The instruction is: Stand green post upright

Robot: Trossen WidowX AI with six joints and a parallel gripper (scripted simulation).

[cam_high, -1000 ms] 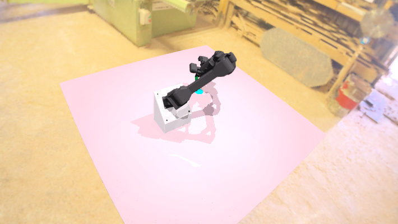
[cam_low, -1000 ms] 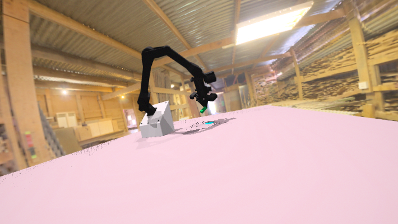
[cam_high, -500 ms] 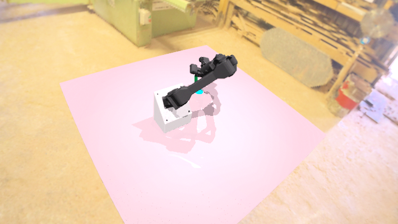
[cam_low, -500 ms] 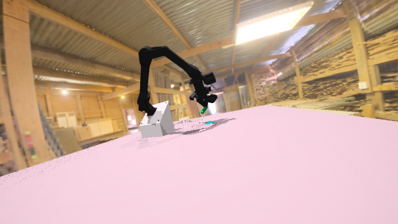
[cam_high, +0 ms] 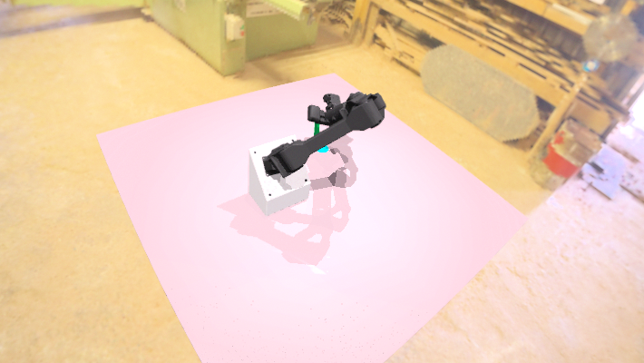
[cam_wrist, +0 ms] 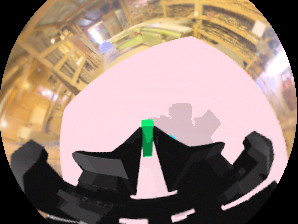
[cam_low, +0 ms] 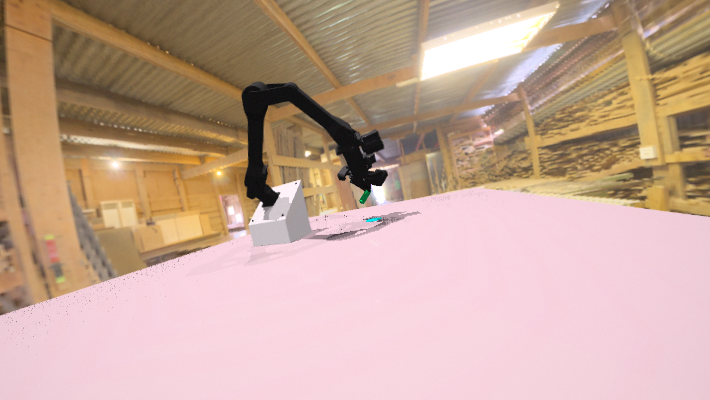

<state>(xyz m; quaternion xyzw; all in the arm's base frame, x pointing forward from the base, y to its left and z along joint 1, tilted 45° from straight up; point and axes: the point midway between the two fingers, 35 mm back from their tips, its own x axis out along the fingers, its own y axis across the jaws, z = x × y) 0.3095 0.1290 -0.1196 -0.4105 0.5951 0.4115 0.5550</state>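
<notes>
Now: the cyan circle 110 mm below my gripper tip, 40 mm to the right of it and 10 mm ahead of it. Also, from my gripper tip: green post: 20 mm below, 10 mm to the right, 10 mm behind.
</notes>
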